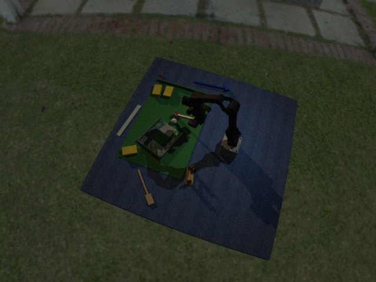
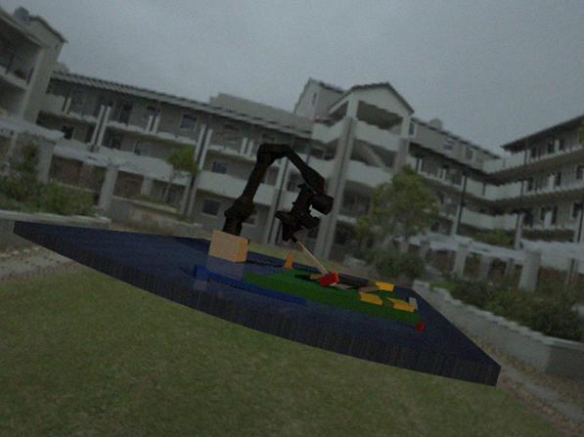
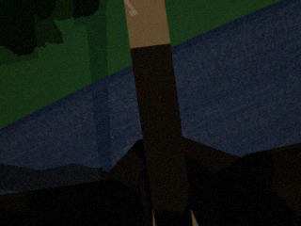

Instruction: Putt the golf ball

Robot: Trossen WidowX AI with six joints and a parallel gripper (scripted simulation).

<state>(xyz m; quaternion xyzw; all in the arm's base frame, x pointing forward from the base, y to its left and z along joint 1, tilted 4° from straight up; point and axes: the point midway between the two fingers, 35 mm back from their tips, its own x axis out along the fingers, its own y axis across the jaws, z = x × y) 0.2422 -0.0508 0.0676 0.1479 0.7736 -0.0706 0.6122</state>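
Now: the red putter 11 cm ahead of my gripper tip, 3 cm to the right of it and 3 cm below it. Round my gripper tip: blue putter: 3 cm ahead, 46 cm to the right, 11 cm below; white golf ball: 21 cm ahead, 10 cm below; green mat: 24 cm ahead, 12 cm below.
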